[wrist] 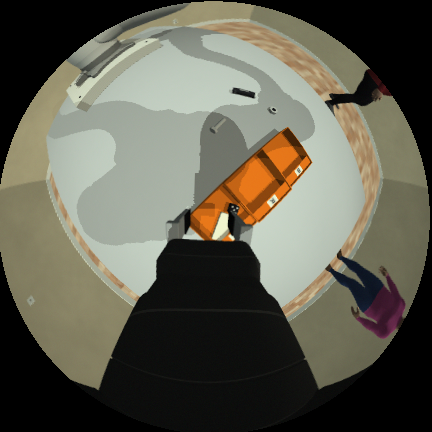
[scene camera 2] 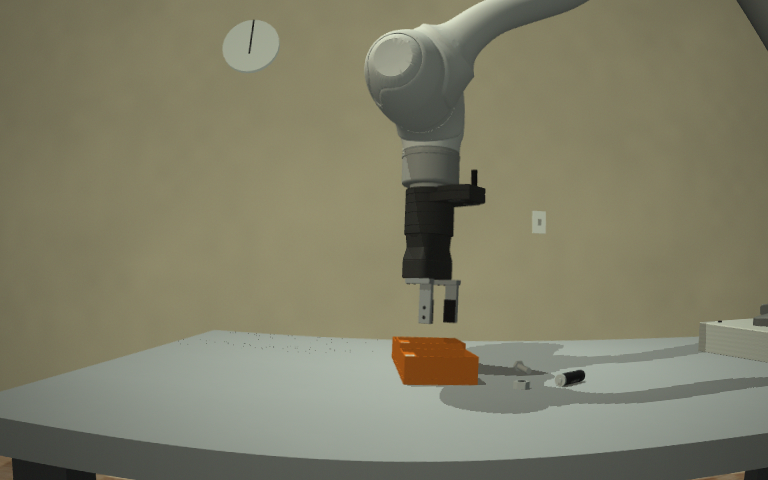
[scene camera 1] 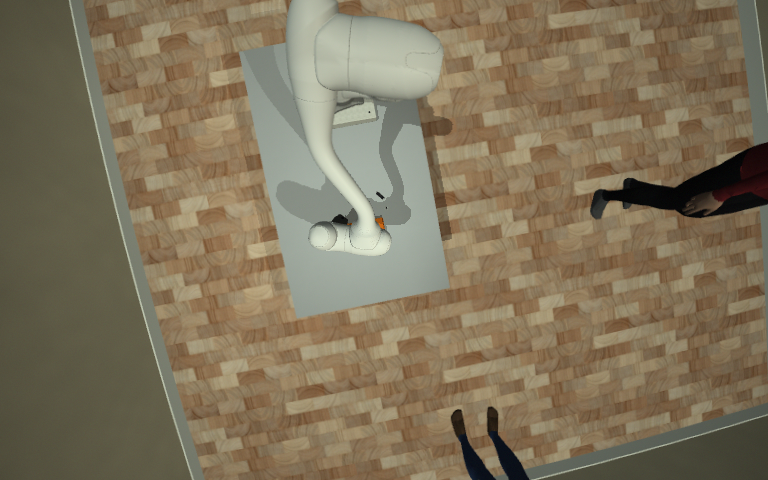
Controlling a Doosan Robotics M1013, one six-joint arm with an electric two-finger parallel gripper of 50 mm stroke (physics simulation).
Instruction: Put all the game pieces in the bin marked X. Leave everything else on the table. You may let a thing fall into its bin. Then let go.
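Places are measured from the arm's base along level axes (x ahead, y left, z up), in centimetres.
Pixels of known places: gripper, fingertip midpoint: (wrist: 208, 217) (scene camera 2: 438, 323); arm's base at its link origin: (scene camera 1: 340, 91).
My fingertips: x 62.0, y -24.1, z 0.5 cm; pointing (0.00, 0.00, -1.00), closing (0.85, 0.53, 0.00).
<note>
Ahead of a thing's pixels: the offset from my fingertips to its middle. "spot": to the spot under its first point. Level surfaces: height alone.
My gripper (scene camera 2: 437, 319) (wrist: 208, 217) is open above the near end compartment of a row of orange bins @[dz -3.8, dx +3.9, dy +8.3 cm] (scene camera 1: 380, 223) (scene camera 2: 441, 371) (wrist: 250, 180). A cream flat piece @[dz -4.5, dx +3.6, dy -1.0 cm] (wrist: 219, 226), which looks like a domino, is in that compartment in the wrist view, apart from the fingers and partly hidden. A black die with white dots @[dz -4.3, dx +3.1, dy +2.6 cm] (wrist: 233, 208) is beside it, close to the right finger in that view. The other two bins carry the labels R @[spot: dz -2.2, dx +7.3, dy +7.6 cm] (wrist: 272, 201) and B @[spot: dz -2.9, dx +8.8, dy +15.9 cm] (wrist: 298, 170). The near compartment's label is mostly hidden, and its letter cannot be read.
A black battery @[dz -5.0, dx -8.5, dy +24.3 cm] (scene camera 1: 380, 195) (scene camera 2: 570, 378) (wrist: 243, 93), a metal nut @[dz -5.3, dx -1.7, dy +25.0 cm] (scene camera 2: 521, 384) (wrist: 273, 110) and a bolt @[dz -5.2, dx -7.7, dy +13.7 cm] (scene camera 2: 522, 367) (wrist: 218, 125) lie on the table @[dz -5.8 cm] (scene camera 1: 385, 277) beside the bins. The robot's pale base (scene camera 1: 355, 116) (scene camera 2: 730, 339) is farther off. Two people stand beyond the table.
</note>
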